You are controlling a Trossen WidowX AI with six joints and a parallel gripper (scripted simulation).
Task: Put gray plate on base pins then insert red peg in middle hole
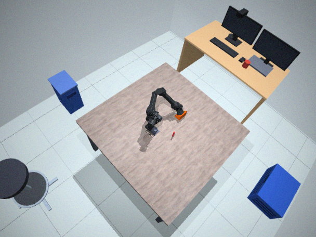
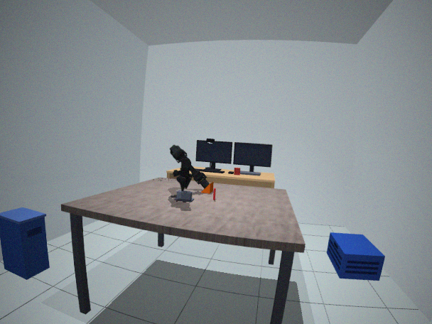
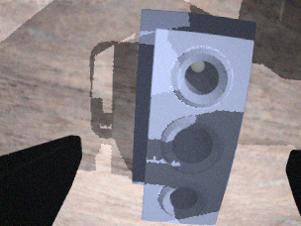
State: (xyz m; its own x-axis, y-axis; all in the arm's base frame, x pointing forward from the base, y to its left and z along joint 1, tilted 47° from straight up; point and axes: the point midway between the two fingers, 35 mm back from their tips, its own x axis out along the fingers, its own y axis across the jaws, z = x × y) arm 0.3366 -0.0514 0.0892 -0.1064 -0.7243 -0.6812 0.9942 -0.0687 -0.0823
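My gripper tip is now 2 cm above the gray plate. Also, from my gripper tip: red peg (19 cm to the left, 9 cm behind, 3 cm below).
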